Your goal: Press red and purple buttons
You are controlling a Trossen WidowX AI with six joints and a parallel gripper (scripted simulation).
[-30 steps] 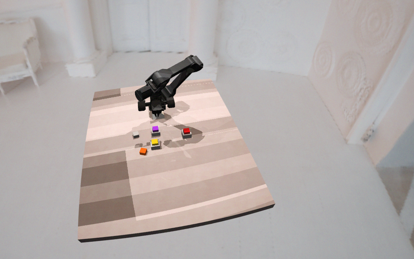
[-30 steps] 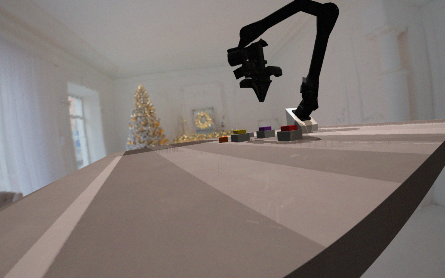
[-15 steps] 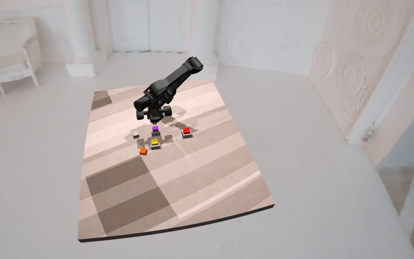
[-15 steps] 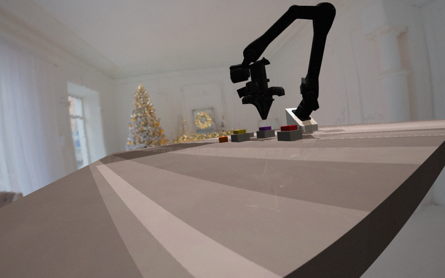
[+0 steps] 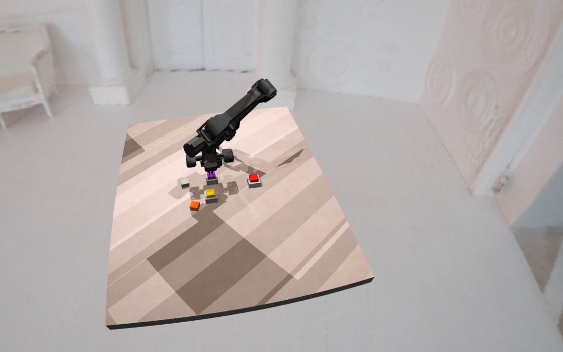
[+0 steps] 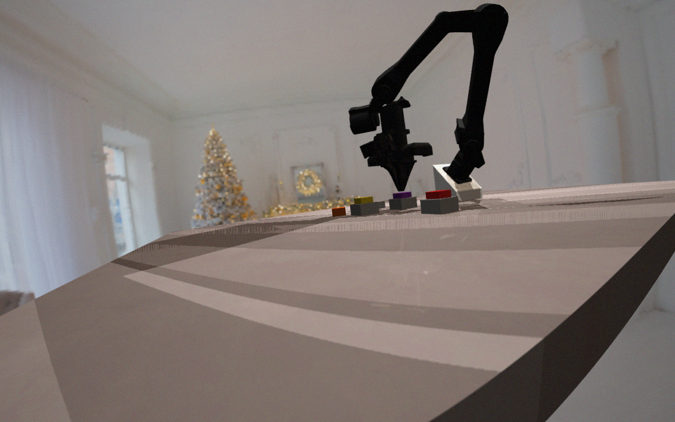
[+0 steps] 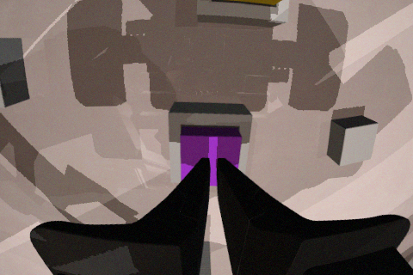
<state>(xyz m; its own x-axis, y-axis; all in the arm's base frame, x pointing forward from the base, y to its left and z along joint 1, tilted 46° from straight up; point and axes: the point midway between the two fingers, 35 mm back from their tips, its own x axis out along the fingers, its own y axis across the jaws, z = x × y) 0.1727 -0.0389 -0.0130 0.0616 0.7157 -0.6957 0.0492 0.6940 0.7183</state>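
Right now my gripper tip is 10 mm above the purple button. The rest, counted from my gripper tip: yellow button 100 mm ahead, 20 mm to the right, 10 mm below; then red button 170 mm to the left, 60 mm ahead, 10 mm below; then orange block 130 mm ahead, 90 mm to the right, 30 mm below.
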